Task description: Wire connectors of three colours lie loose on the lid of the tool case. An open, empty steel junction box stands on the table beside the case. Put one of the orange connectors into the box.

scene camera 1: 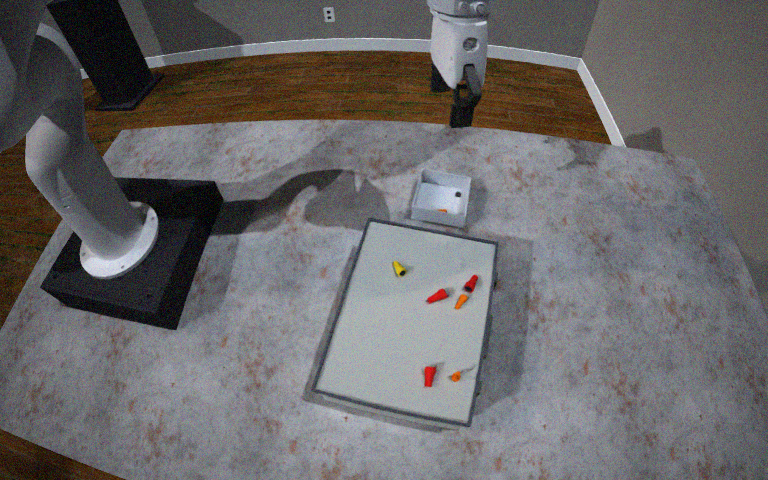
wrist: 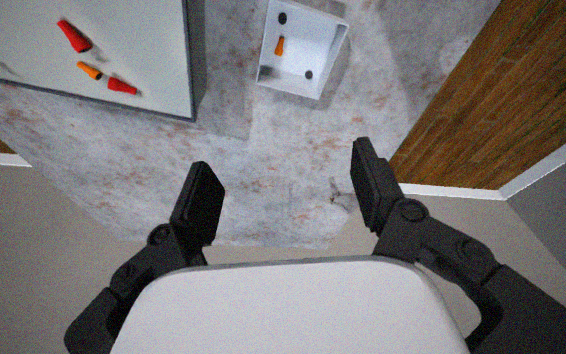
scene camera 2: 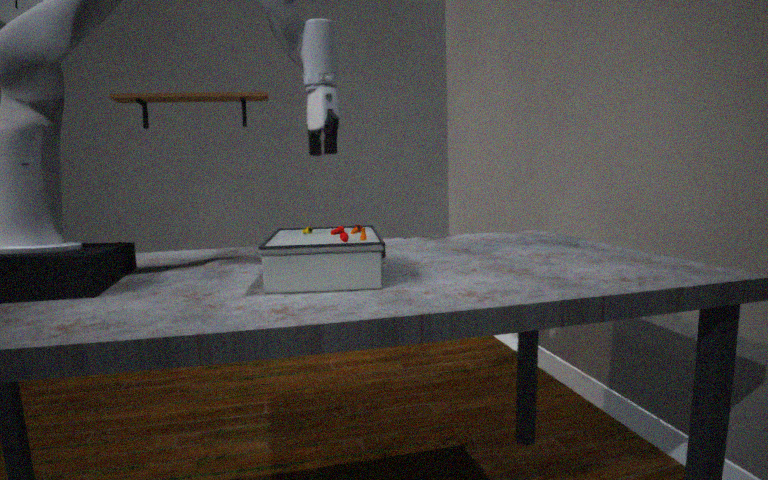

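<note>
An orange connector (scene camera 1: pixel 442 211) (wrist: pixel 279 46) lies on the floor of the steel junction box (scene camera 1: pixel 438 217) (wrist: pixel 325 62). My gripper (scene camera 1: pixel 461 125) (scene camera 2: pixel 322 153) (wrist: pixel 280 166) is open and empty, high above the table near the box. On the lid of the tool case (scene camera 1: pixel 390 328) (scene camera 2: pixel 322 271) (wrist: pixel 150 55) lie a second orange connector (scene camera 1: pixel 461 301) (wrist: pixel 89 70), beside two red ones, and a third orange connector (scene camera 1: pixel 455 376) (scene camera 2: pixel 363 233) near the case's right edge. The box does not show in the second scene view.
Red connectors (scene camera 1: pixel 437 296) (scene camera 1: pixel 470 283) (scene camera 1: pixel 429 376) (wrist: pixel 74 36) (wrist: pixel 121 85) and a yellow connector (scene camera 1: pixel 399 268) (scene camera 2: pixel 307 230) also lie on the lid. The arm's black base (scene camera 1: pixel 164 283) (scene camera 2: pixel 113 266) stands at the left of the table. A wall shelf (scene camera 2: pixel 189 97) hangs behind.
</note>
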